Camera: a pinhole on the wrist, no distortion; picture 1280 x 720 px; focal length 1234.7 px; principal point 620.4 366.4 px. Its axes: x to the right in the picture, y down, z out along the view. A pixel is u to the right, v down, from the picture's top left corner.
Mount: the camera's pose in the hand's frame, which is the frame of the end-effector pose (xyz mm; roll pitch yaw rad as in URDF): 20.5 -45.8 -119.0 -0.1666 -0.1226 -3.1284
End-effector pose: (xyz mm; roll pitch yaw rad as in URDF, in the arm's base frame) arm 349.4 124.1 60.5 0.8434 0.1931 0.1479
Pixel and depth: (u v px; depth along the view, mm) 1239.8 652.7 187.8
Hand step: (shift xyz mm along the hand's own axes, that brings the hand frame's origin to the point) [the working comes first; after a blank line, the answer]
In the camera's frame: 94.2 43.5 187.8

-50.3 -120.8 69.2
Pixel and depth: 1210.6 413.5 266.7
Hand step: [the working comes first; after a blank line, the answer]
In the camera's frame: 127.5 10.2 266.7

-73.3 -101.3 155.9
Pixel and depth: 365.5 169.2 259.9
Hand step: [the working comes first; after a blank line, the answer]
In the camera's frame: -53.7 -41.5 259.9

106.0 -46.8 135.6
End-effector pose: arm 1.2 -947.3 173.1 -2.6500 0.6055 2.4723
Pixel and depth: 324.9 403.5 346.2
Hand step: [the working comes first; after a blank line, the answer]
In the camera's frame: -82.9 10.4 346.2

145.2 -111.8 208.0
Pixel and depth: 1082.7 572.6 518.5
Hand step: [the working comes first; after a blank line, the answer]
In the camera's frame: 194.1 86.6 518.5

-109.1 -218.9 398.0
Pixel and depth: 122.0 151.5 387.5
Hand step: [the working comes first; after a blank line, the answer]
In the camera's frame: -156.4 -67.4 387.5

223.8 -40.9 252.2
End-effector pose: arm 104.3 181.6 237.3 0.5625 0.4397 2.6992
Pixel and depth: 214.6 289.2 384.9
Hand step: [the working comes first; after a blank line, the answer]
In the camera's frame: -126.5 -24.1 384.9

193.5 -83.6 246.2
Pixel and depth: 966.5 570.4 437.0
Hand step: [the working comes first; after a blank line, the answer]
In the camera's frame: 122.5 72.2 437.0

-47.9 -190.4 311.8
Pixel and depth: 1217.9 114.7 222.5
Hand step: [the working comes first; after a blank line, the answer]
In the camera's frame: 107.7 -45.4 222.5

-58.7 -39.0 119.4
